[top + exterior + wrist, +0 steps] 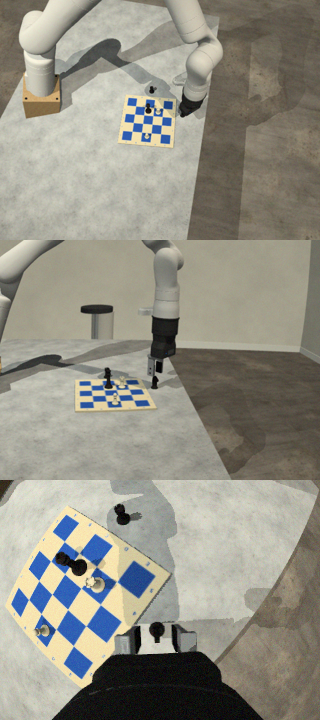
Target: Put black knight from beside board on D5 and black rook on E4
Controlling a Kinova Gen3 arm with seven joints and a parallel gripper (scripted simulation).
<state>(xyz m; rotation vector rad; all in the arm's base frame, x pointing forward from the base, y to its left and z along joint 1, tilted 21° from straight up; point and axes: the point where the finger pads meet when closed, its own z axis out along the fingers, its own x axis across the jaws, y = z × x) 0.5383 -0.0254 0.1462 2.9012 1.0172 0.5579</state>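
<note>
The white rook lies 100 mm behind my hand and 40 mm below it. Round my hand: white pawn 130 mm behind, 110 mm to the right, 40 mm below; cream chessboard 140 mm behind, 40 mm to the right, 60 mm below; black rook 140 mm behind, 100 mm to the left, 50 mm below.
</note>
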